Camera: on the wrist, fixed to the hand. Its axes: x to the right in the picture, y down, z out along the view.
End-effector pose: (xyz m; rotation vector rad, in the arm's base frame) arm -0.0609 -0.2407 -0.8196 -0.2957 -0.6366 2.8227
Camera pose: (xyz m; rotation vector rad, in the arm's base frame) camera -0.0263 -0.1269 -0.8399 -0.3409 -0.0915 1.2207
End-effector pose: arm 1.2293 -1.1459 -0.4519 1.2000 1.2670 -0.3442
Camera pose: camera 1.1161 -1.1261 -0.4888 0.3144 2.5823 -1.3915
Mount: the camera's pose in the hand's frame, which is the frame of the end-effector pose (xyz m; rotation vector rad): 0.0005 -0.0972 -0.0715 0.3282 0.5997 -1.5319
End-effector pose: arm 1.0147 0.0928 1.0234 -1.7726 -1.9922 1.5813
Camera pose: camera 0.9888 0.1552 1.1234 -0.1804 -1.7009 0.6184
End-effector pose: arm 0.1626 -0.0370 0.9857 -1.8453 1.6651 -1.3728
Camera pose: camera 0.1646 0.0158 1.0942 1.8034 0.2098 1.8107
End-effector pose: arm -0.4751 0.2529 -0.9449 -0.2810 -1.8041 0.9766
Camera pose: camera -0.3906 0.2256 -0.8632 0.8422 -0.8169 0.0054
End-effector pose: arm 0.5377 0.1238 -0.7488 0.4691 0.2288 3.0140
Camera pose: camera 0.5209 0.2100 -0.8315 -0.4629 0.6992 1.4964
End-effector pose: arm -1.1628 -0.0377 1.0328 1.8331 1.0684 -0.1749
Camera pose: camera -1.2562 0.0334 1.0048 0.8985 2.8135 -0.7346
